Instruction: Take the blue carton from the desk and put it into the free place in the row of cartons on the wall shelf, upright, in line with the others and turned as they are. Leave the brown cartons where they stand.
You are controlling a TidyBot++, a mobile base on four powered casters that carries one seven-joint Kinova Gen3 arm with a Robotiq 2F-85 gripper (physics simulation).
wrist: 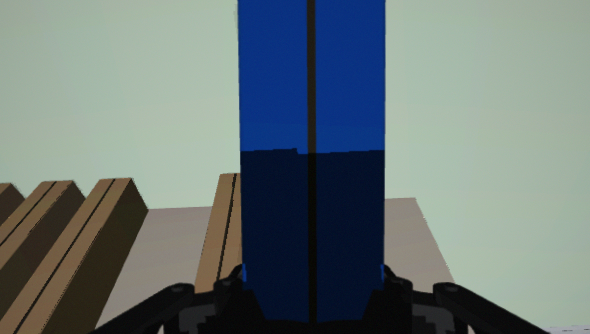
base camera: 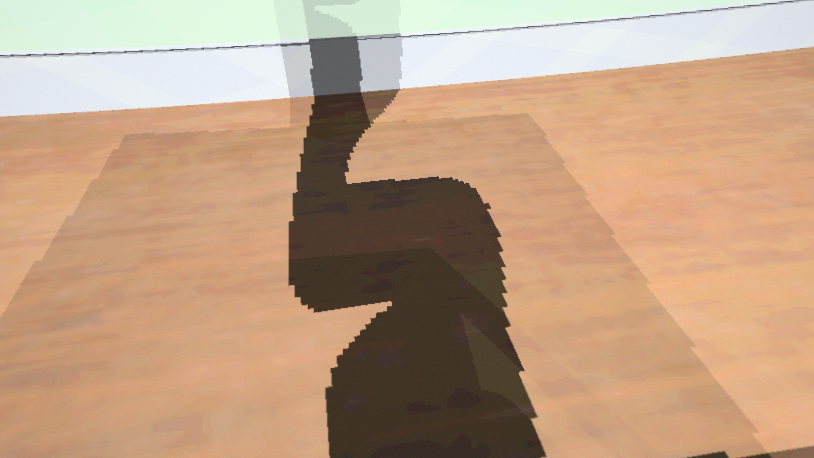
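Note:
The blue carton [wrist: 275,100] stands tall in the middle of the wrist view, a dark stripe down its face and its lower part in shadow. My gripper [wrist: 310,271] is shut on it, a finger at each side. Behind it is the wall shelf [wrist: 420,240] with brown cartons. One brown carton [wrist: 212,250] shows just left of the blue carton and is partly hidden by it. Another brown carton [wrist: 90,240] stands farther left, with a gap of bare shelf between these two. Whether the blue carton touches the shelf cannot be told. The desk does not show.
More brown cartons [wrist: 35,220] stand at the left edge of the wrist view. The shelf's right end shows right of the blue carton, with the pale green wall [wrist: 490,125] behind. The base camera shows the wooden floor [base camera: 654,170], the arm's dark shadow and a white skirting board [base camera: 512,56].

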